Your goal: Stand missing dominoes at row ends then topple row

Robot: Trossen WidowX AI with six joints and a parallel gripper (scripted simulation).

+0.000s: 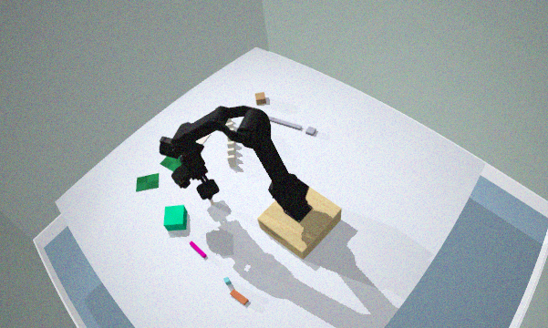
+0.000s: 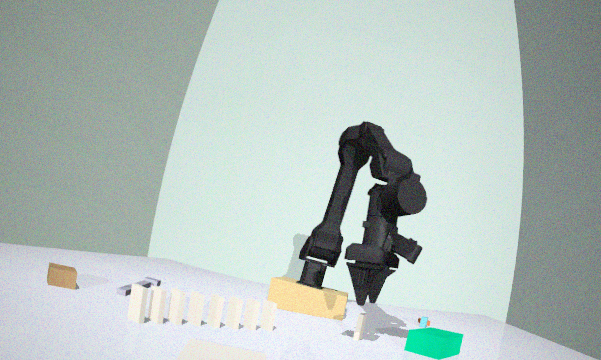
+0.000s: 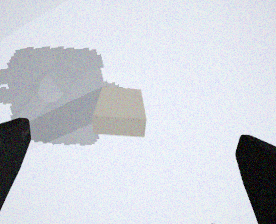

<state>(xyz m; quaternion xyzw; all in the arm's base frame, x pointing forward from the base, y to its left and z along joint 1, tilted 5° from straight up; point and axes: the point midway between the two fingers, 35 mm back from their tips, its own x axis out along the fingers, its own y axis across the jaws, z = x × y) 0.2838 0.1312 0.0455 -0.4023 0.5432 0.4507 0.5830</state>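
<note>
My gripper tip is 30 mm short of the green block, 130 mm to the right of it and 50 mm above it. Also, from my gripper tip: magenta stick (110 mm behind, 160 mm to the left, 60 mm below); then cream flat tile (300 mm ahead, 150 mm to the right, 70 mm below); then cyan cube (270 mm behind, 170 mm to the left, 60 mm below).
</note>
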